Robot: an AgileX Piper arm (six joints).
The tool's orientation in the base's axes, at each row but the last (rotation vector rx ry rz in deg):
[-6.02 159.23 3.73]
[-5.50 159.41 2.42]
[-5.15 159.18 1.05]
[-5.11 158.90 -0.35]
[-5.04 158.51 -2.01]
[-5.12 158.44 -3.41]
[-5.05 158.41 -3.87]
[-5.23 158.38 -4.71]
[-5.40 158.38 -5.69]
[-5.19 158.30 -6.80]
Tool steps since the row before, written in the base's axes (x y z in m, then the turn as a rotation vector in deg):
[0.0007 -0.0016 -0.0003 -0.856 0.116 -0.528]
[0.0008 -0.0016 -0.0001 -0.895 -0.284 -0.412]
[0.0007 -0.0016 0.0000 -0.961 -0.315 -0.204]
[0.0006 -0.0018 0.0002 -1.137 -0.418 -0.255]
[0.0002 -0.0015 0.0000 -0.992 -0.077 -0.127]
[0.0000 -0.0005 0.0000 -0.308 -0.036 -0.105]
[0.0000 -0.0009 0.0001 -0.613 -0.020 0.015]
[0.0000 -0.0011 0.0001 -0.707 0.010 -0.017]
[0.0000 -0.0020 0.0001 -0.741 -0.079 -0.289]
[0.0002 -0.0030 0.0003 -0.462 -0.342 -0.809]
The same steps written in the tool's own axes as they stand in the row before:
[-0.0004 -0.0017 0.0004 0.978 0.168 0.201]
[-0.0006 -0.0017 0.0003 0.998 -0.226 0.062]
[-0.0006 -0.0016 0.0002 0.988 -0.252 -0.156]
[-0.0005 -0.0018 0.0000 1.177 -0.343 -0.173]
[-0.0001 -0.0015 0.0001 0.973 -0.016 -0.243]
[0.0000 -0.0005 0.0000 0.327 -0.014 -0.014]
[0.0000 -0.0009 -0.0001 0.565 0.011 -0.238]
[0.0000 -0.0011 0.0000 0.662 0.048 -0.244]
[0.0001 -0.0020 0.0000 0.799 -0.016 0.001]
[-0.0001 -0.0030 0.0000 0.749 -0.242 0.604]

